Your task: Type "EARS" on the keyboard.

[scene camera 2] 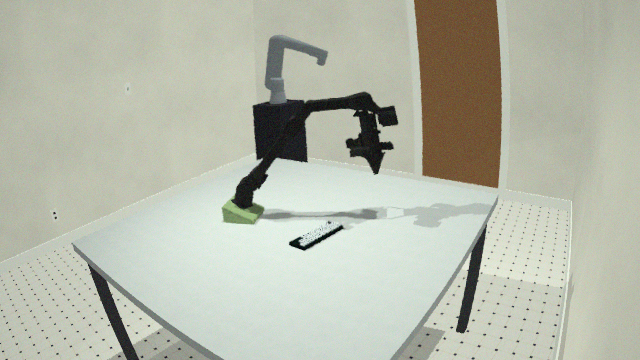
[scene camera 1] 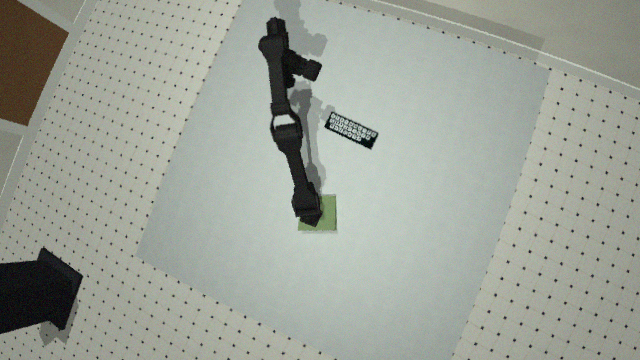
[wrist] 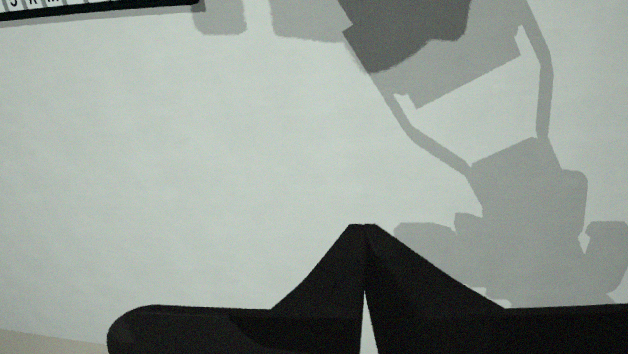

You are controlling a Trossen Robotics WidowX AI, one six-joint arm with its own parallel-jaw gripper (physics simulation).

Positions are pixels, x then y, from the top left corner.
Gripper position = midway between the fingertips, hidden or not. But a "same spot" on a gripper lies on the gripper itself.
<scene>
my gripper: scene camera 2; scene camera 1; wrist 361, 237
same spot on my gripper: (scene camera 1: 298, 65) = (scene camera 2: 366, 145)
</scene>
